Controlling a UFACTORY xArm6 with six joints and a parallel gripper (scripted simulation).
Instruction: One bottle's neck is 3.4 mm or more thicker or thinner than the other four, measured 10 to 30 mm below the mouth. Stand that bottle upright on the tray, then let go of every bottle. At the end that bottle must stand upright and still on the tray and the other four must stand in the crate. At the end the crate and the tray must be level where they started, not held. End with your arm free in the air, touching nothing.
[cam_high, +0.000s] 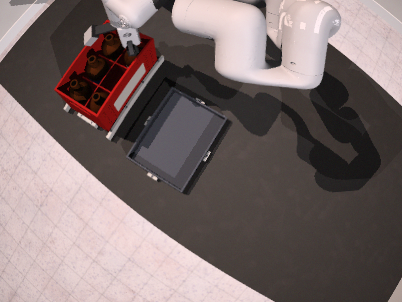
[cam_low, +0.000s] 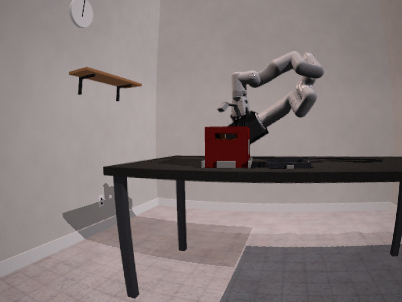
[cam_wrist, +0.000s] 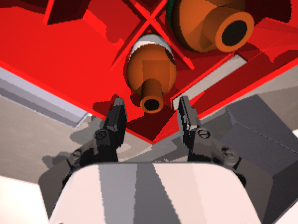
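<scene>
The red crate is 100 mm below my hand, 100 mm ahead of it and 20 mm to the right of it. Also, from my hand: dark flat tray (260 mm to the left, 170 mm below, 80 mm ahead).
</scene>
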